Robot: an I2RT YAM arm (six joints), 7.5 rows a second.
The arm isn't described. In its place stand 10 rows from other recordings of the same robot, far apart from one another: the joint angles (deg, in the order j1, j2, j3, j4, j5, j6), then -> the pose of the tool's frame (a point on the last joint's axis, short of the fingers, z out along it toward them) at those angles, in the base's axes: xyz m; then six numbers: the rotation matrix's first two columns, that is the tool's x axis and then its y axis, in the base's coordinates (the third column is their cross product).
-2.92 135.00 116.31 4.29 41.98 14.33 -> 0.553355 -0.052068 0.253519 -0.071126 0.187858 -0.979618 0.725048 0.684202 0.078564
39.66 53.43 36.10 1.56 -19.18 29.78 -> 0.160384 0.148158 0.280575 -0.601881 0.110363 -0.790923 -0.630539 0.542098 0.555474
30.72 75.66 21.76 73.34 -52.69 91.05 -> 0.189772 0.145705 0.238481 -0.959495 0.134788 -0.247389 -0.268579 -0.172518 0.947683
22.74 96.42 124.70 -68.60 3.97 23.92 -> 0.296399 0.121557 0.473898 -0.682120 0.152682 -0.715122 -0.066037 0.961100 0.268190
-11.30 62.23 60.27 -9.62 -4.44 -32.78 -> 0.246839 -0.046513 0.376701 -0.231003 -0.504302 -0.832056 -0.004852 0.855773 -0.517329
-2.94 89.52 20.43 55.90 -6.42 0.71 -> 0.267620 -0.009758 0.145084 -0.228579 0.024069 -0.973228 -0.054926 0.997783 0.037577
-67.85 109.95 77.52 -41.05 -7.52 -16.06 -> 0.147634 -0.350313 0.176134 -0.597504 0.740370 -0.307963 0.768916 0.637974 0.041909
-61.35 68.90 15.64 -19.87 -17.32 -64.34 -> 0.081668 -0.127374 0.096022 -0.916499 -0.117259 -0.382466 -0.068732 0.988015 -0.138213
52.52 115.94 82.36 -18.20 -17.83 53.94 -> 0.258796 0.355429 0.180619 -0.985286 -0.020242 -0.169709 -0.126077 0.756485 0.641744
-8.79 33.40 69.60 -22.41 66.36 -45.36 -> 0.042055 -0.039503 0.472985 -0.503684 -0.210824 -0.837768 0.828458 0.156999 -0.537595
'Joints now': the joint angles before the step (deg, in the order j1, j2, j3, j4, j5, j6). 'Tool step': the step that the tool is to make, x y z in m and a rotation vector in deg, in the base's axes. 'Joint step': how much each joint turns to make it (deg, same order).
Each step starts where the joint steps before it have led.
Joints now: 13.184, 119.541, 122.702, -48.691, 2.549, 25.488
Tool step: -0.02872, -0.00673, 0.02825, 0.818, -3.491, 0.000
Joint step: 0.000, -7.628, -5.706, 1.664, 0.000, 0.000
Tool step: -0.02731, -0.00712, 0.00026, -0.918, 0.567, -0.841
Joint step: 0.000, -6.870, -8.949, 1.318, 1.137, 0.001
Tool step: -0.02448, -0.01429, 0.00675, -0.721, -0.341, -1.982
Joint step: -1.138, -5.979, -5.809, 0.005, 1.148, -0.001
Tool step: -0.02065, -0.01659, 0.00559, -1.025, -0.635, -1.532
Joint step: -1.844, -5.099, -4.583, 0.002, 0.528, -1.049
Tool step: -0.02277, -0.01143, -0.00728, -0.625, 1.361, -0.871
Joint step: -1.231, -5.266, -6.662, 0.000, 0.000, -0.533
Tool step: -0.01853, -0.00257, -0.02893, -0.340, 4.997, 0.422
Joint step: -0.005, -3.703, -8.690, -0.002, -0.615, 0.001
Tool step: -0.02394, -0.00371, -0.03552, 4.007, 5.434, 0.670
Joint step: -0.529, -4.565, -10.736, 1.311, -4.464, 2.093
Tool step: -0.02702, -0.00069, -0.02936, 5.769, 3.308, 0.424
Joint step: 0.001, -5.355, -10.287, 2.638, -5.282, 3.261
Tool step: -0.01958, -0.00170, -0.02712, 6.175, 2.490, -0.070
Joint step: -0.527, -3.782, -8.617, 3.689, -5.625, 3.254
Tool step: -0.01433, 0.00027, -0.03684, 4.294, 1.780, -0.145
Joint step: 0.000, -1.774, -9.569, 7.192, -3.694, 2.633
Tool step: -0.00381, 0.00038, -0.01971, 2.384, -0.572, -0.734
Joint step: 0.000, 0.001, -5.031, 6.429, -1.502, 1.936
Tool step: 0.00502, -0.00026, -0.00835, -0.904, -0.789, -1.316
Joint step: -0.001, 1.752, -1.061, 3.609, 1.572, 0.533
